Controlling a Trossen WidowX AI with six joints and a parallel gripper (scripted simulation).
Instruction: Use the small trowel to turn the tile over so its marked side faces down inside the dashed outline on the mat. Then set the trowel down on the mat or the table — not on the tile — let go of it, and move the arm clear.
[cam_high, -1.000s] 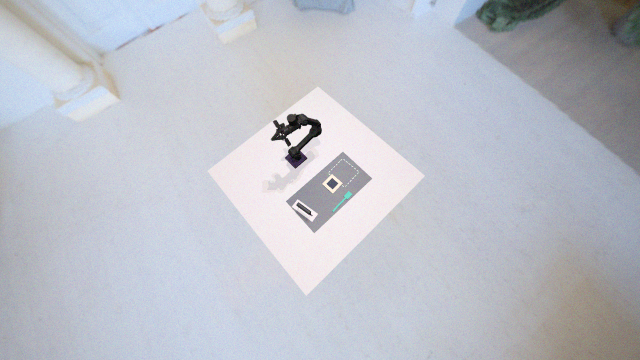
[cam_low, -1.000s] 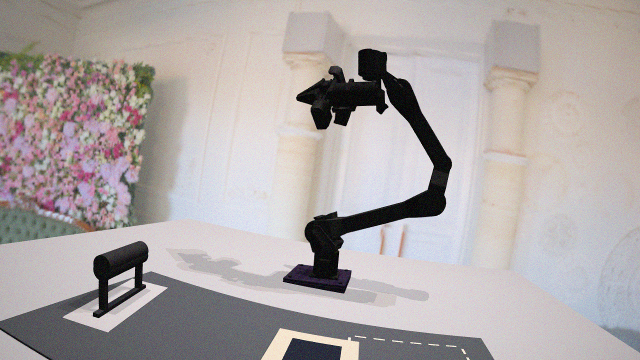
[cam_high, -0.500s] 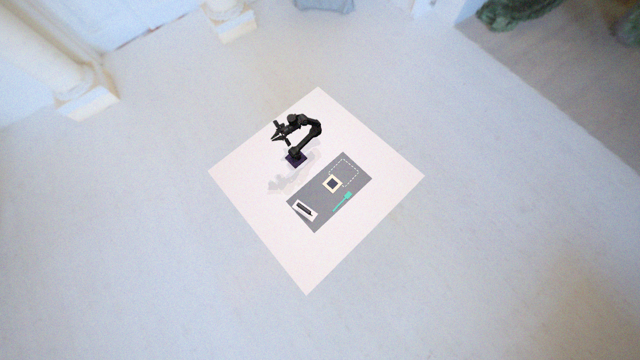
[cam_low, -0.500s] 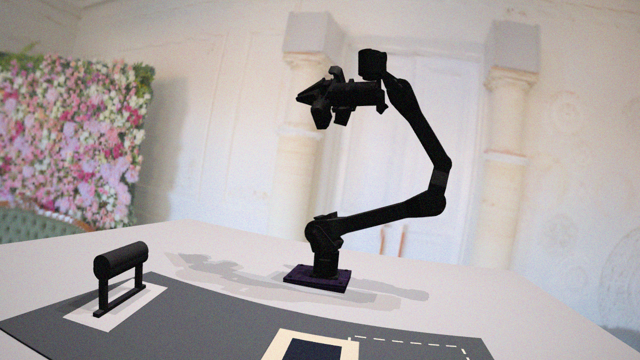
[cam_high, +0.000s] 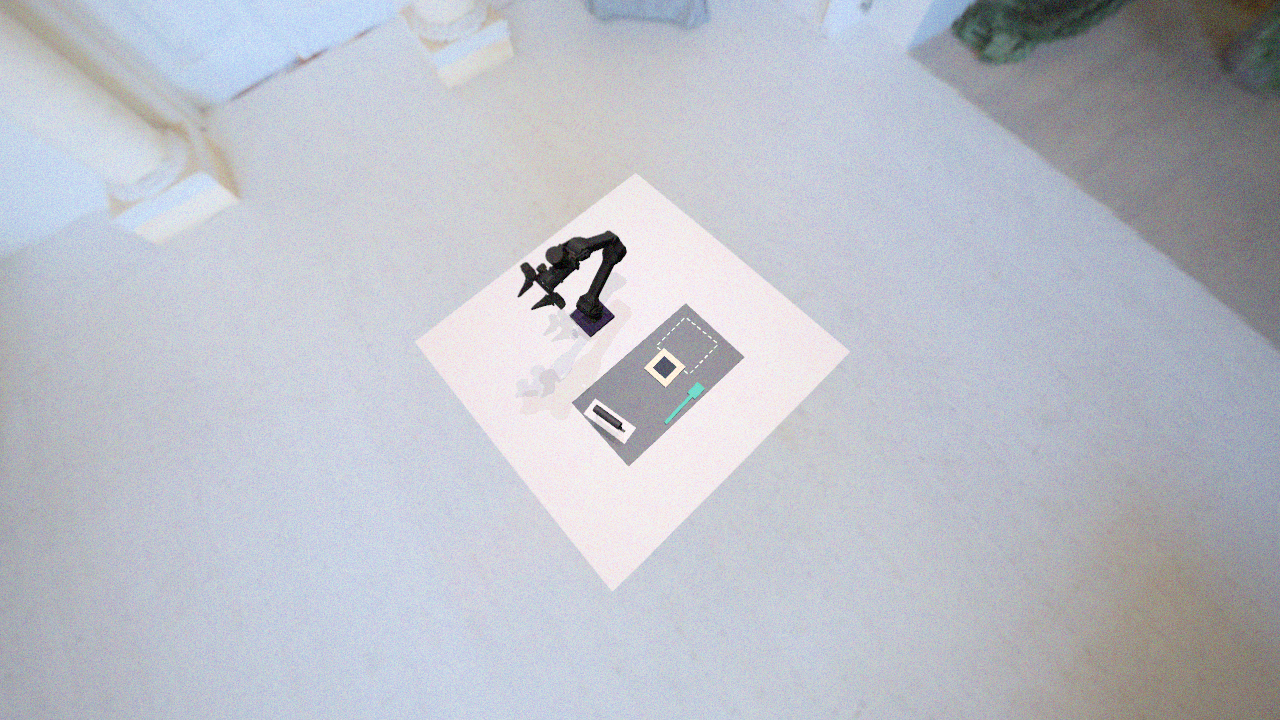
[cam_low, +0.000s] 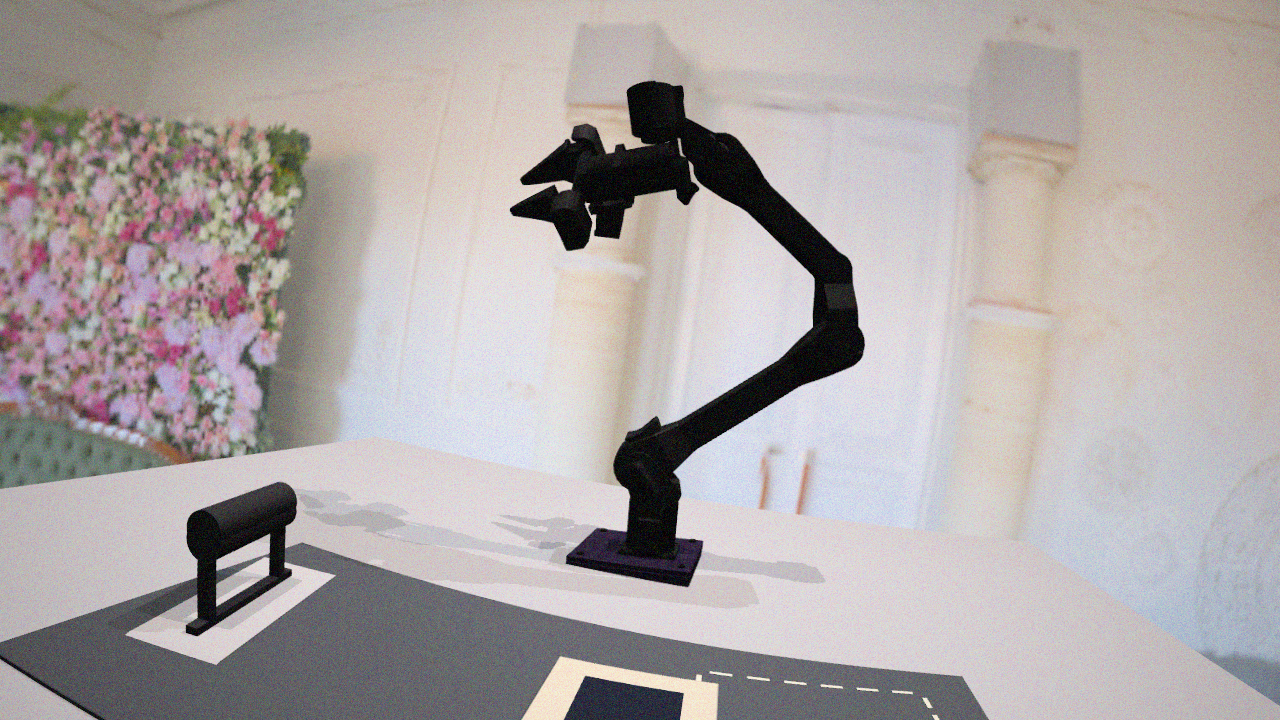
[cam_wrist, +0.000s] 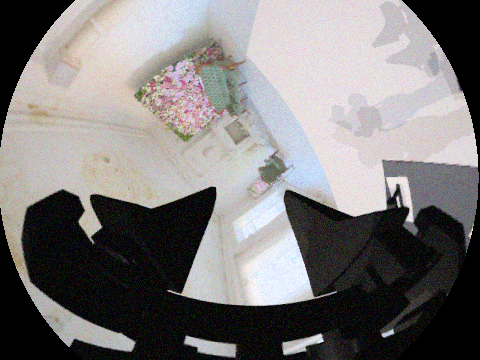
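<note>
Now: the dark trowel 410 mm ahead of my gripper tip, 40 mm to the right of it and 370 mm below it. From my gripper tip the other things lie so: grey mat: 410 mm ahead, 210 mm to the left, 430 mm below; teal trowel: 550 mm ahead, 230 mm to the left, 410 mm below; tile: 390 mm ahead, 260 mm to the left, 410 mm below.
</note>
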